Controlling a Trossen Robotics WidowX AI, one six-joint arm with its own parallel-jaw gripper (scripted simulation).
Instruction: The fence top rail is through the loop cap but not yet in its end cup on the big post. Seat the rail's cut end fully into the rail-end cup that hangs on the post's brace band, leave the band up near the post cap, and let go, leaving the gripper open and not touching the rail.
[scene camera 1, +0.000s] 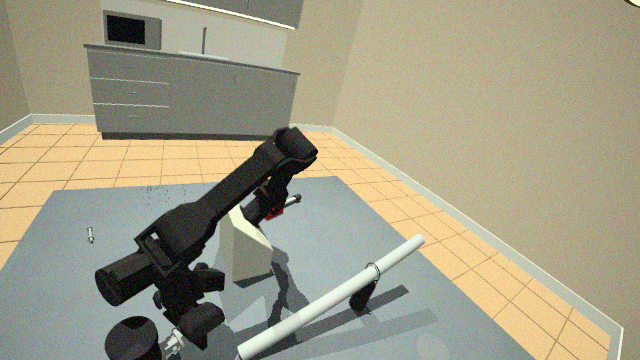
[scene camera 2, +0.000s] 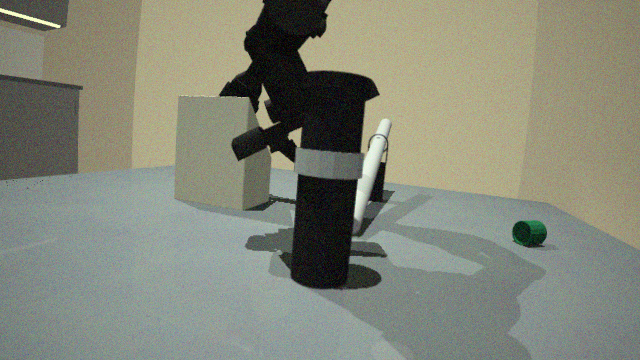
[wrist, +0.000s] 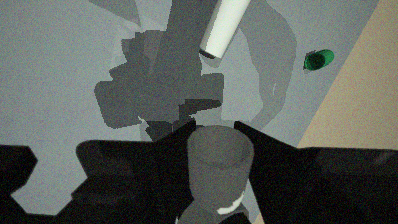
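My gripper (scene camera 1: 199, 344) is visible, also at the wrist (wrist: 214, 125). White top rail (scene camera 2: 372, 162) and big black post (scene camera 2: 324, 214) present. Green cap (scene camera 2: 531, 232) present; in scene camera 1 the cap is out of frame.
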